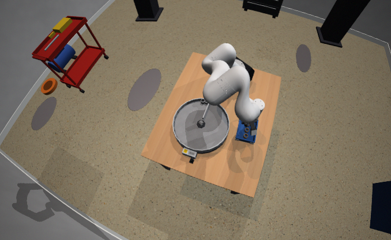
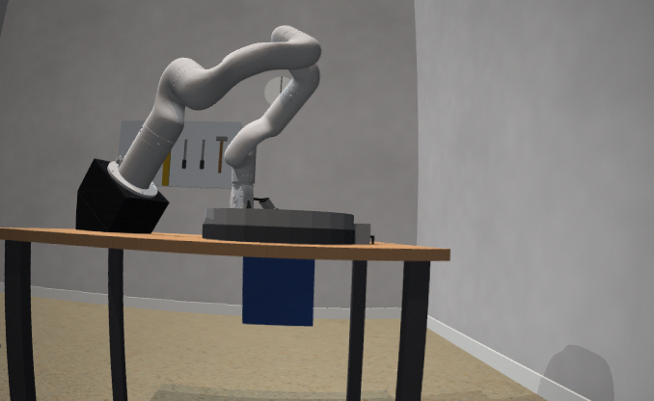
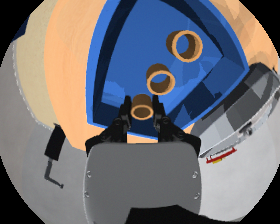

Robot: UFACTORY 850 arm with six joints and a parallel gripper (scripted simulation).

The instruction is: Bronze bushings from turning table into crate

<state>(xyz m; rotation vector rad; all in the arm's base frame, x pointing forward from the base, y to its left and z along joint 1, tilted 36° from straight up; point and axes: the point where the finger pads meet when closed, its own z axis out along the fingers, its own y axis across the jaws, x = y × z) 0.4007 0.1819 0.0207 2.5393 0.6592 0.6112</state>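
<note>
Now: the blue crate 50 mm ahead of my hand, 10 mm to the right of it and 10 mm below it. From my hand the other things lie so: grey turning table 70 mm ahead, 360 mm to the right, 20 mm above.
</note>
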